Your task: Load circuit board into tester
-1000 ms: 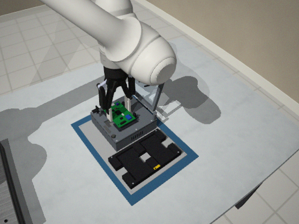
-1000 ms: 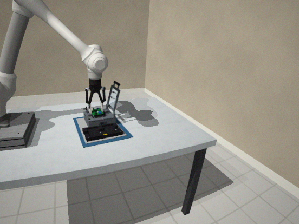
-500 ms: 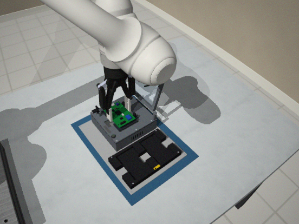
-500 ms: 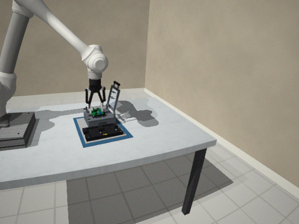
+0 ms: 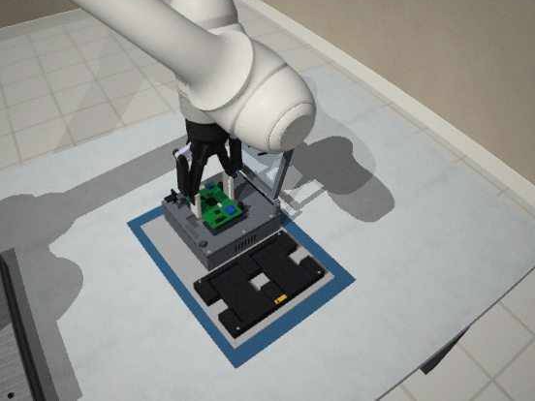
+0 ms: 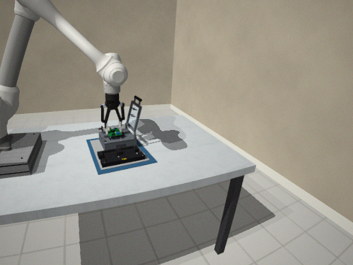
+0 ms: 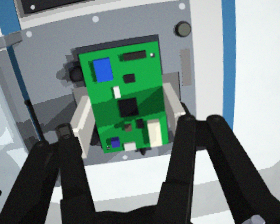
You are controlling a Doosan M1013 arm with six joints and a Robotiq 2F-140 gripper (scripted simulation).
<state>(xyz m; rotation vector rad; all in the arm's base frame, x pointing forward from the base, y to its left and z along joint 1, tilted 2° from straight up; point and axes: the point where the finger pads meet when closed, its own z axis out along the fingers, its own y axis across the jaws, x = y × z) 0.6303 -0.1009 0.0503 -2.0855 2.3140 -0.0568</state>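
Right now my hand is 20 mm above the green circuit board. From my hand the other things lie so: latch hook: 50 mm behind, 60 mm to the left, 20 mm below; then tester lid: 120 mm ahead, 10 mm to the right, 80 mm above.
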